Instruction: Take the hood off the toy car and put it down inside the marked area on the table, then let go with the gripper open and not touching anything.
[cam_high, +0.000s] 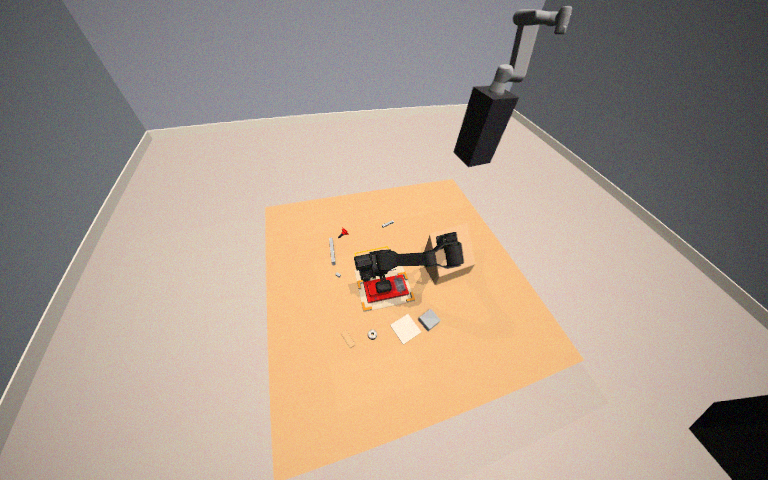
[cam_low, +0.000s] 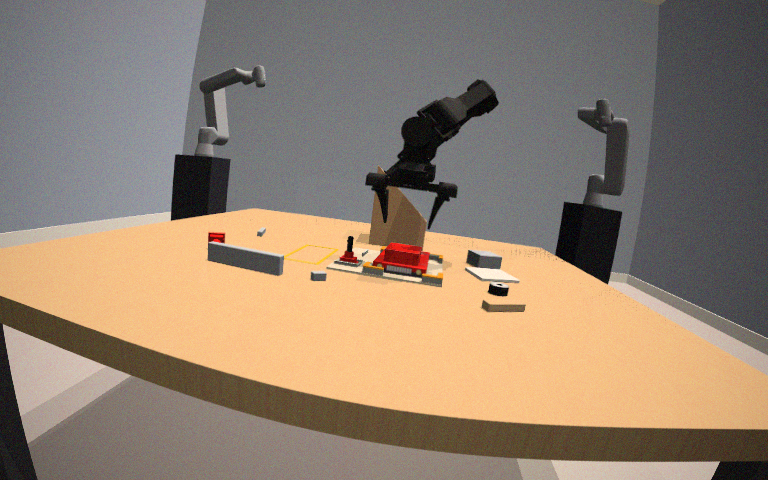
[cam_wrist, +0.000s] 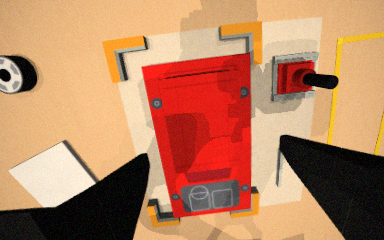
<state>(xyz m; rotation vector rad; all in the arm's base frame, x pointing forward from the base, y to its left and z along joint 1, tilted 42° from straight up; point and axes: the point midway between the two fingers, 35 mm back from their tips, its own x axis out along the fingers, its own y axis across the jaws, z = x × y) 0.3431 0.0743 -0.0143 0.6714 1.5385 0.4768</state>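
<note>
The hood lies 6 cm below my gripper tip. The rest, counted from my gripper tip: long grey bar 14 cm ahead, 29 cm to the right, 8 cm below.
</note>
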